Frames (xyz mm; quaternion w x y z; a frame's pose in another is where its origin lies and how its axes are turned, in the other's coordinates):
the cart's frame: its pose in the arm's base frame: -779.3 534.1 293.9 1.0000 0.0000 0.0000 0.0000
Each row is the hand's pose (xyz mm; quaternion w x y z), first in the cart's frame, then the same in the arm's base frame.
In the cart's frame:
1: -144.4 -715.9 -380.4 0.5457 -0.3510 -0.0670 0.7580
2: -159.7 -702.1 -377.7 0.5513 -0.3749 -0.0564 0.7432
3: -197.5 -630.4 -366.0 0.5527 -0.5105 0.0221 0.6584
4: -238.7 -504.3 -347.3 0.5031 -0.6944 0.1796 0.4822
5: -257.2 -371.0 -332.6 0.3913 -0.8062 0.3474 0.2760
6: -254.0 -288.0 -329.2 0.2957 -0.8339 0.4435 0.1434
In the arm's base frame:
1: -923.7 -181.8 -86.5 0.5457 -0.3510 -0.0670 0.7580
2: -939.0 -168.0 -83.8 0.5513 -0.3749 -0.0564 0.7432
3: -976.8 -96.3 -72.1 0.5527 -0.5105 0.0221 0.6584
4: -1018.0 29.8 -53.4 0.5031 -0.6944 0.1796 0.4822
5: -1036.5 163.1 -38.7 0.3913 -0.8062 0.3474 0.2760
6: -1033.3 246.1 -35.3 0.2957 -0.8339 0.4435 0.1434

